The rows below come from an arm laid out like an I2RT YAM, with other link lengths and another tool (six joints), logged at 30 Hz.
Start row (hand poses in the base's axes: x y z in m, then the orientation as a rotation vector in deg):
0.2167, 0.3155, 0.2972, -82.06, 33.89, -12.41
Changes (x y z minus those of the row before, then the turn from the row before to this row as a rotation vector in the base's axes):
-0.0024, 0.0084, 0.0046, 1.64, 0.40, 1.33
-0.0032, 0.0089, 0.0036, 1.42, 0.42, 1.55
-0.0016, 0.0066, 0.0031, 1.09, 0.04, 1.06
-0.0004, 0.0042, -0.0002, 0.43, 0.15, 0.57
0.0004, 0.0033, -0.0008, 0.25, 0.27, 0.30
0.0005, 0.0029, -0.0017, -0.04, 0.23, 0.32
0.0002, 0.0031, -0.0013, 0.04, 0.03, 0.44
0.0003, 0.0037, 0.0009, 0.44, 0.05, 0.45
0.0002, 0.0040, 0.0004, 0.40, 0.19, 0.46
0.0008, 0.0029, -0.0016, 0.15, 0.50, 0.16
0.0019, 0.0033, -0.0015, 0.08, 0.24, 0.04
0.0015, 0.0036, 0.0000, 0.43, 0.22, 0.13
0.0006, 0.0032, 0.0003, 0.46, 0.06, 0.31
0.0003, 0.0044, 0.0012, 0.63, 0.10, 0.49
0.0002, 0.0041, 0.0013, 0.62, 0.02, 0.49
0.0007, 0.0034, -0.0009, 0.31, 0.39, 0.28
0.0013, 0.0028, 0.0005, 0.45, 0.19, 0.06
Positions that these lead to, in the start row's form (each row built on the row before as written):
0.2143, 0.3239, 0.3018, -80.90, 33.30, -10.55
0.2111, 0.3328, 0.3054, -80.00, 32.57, -8.58
0.2095, 0.3394, 0.3085, -79.23, 31.86, -7.37
0.2091, 0.3436, 0.3083, -78.98, 31.59, -6.68
0.2095, 0.3469, 0.3075, -78.85, 31.60, -6.18
0.2100, 0.3498, 0.3058, -79.00, 31.57, -5.78
0.2102, 0.3529, 0.3045, -79.08, 31.29, -5.39
0.2105, 0.3566, 0.3054, -78.77, 31.01, -4.87
0.2107, 0.3606, 0.3058, -78.52, 30.84, -4.26
0.2115, 0.3635, 0.3042, -78.47, 31.14, -3.75
0.2134, 0.3668, 0.3027, -78.43, 31.31, -3.53
0.2149, 0.3704, 0.3027, -78.07, 31.39, -3.15
0.2155, 0.3736, 0.3030, -77.71, 31.21, -2.73
0.2158, 0.3780, 0.3042, -77.24, 30.94, -2.09
0.2160, 0.3821, 0.3055, -76.77, 30.60, -1.51
0.2167, 0.3855, 0.3046, -76.57, 30.73, -0.94
0.2180, 0.3883, 0.3051, -76.16, 30.83, -0.64

